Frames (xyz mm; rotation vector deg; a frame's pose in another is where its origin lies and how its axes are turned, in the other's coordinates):
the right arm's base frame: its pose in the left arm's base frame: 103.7 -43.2 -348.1 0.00 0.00 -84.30
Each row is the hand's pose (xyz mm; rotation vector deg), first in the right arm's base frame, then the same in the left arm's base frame.
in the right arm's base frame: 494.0 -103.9 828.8 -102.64 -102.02 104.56
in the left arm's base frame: 49.4 -545.1 480.7 -117.22 -5.48 61.62
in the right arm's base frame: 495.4 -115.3 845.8 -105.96 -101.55 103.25
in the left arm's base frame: 38.2 -547.6 497.7 -119.07 -3.39 61.65
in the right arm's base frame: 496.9 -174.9 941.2 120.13 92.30 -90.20
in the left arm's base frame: -21.0 -555.0 593.1 -128.95 10.41 60.36
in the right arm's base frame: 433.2 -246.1 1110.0 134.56 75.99 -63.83
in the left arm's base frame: -98.2 -498.7 761.9 -145.72 32.83 57.91
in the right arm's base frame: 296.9 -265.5 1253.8 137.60 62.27 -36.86
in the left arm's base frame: -131.0 -365.0 905.7 162.48 -52.17 -56.51
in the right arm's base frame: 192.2 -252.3 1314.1 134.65 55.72 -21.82
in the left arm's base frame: -128.3 -259.5 966.0 150.23 -53.70 -49.42
